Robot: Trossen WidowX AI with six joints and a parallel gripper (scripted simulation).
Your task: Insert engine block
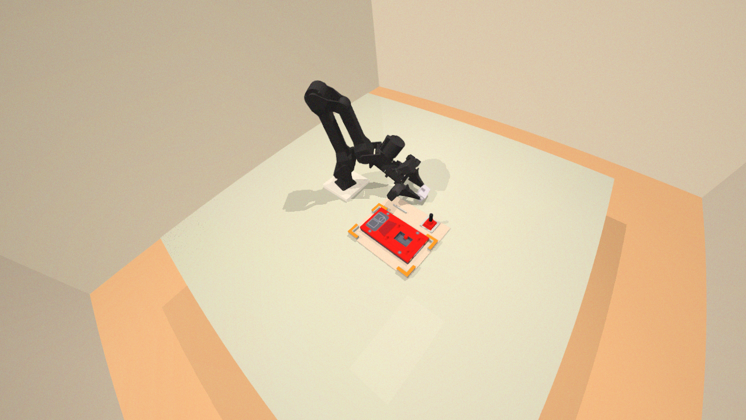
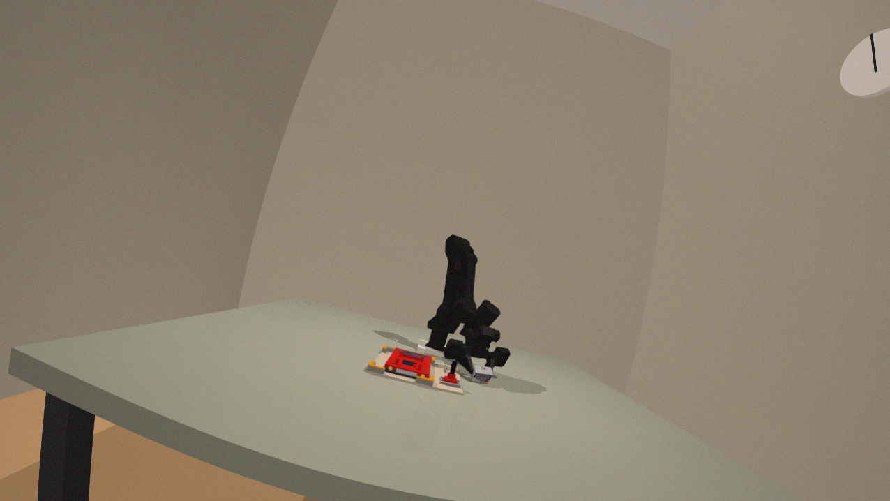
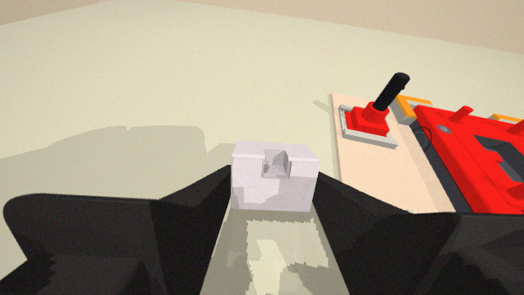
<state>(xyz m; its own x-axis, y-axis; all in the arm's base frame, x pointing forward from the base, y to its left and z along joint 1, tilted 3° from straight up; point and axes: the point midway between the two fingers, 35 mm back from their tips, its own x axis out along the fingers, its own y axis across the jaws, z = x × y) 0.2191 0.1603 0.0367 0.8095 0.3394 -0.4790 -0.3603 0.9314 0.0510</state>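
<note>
Now: the engine block 10 mm above my gripper tip.
</note>
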